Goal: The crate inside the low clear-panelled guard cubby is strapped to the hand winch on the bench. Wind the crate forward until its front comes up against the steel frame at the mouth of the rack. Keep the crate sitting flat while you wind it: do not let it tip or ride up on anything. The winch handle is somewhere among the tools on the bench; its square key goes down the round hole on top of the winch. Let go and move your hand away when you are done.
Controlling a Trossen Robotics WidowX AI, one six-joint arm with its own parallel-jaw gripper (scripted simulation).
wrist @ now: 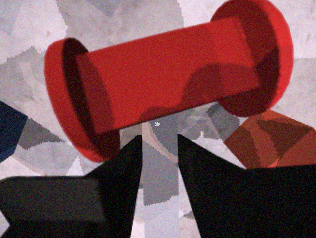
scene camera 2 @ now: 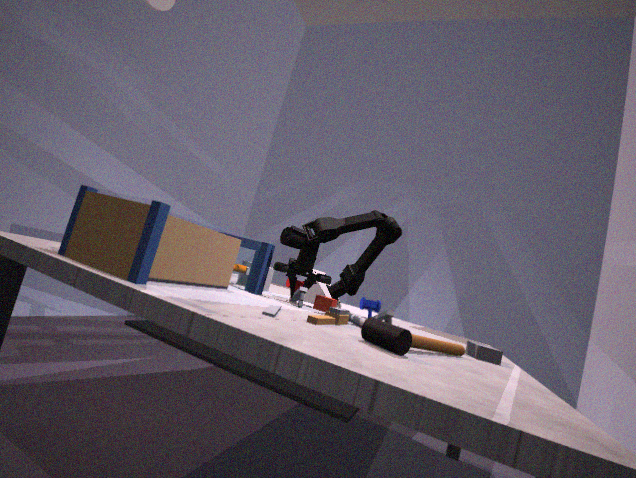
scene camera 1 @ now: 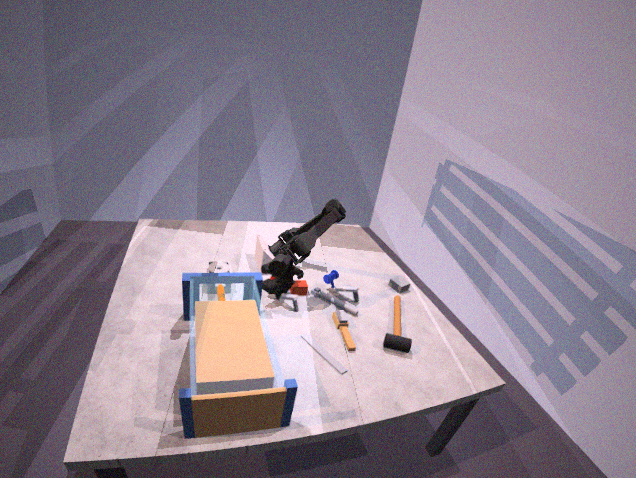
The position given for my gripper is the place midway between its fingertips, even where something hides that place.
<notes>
In view: my gripper (scene camera 2: 295,299), a hammer (scene camera 2: 393,338) and a red spool-shaped grip (wrist: 244,62).
My gripper also shows in the wrist view (wrist: 158,139) and in scene camera 1 (scene camera 1: 279,297). The wrist view misses the hammer: it is out of frame.
</notes>
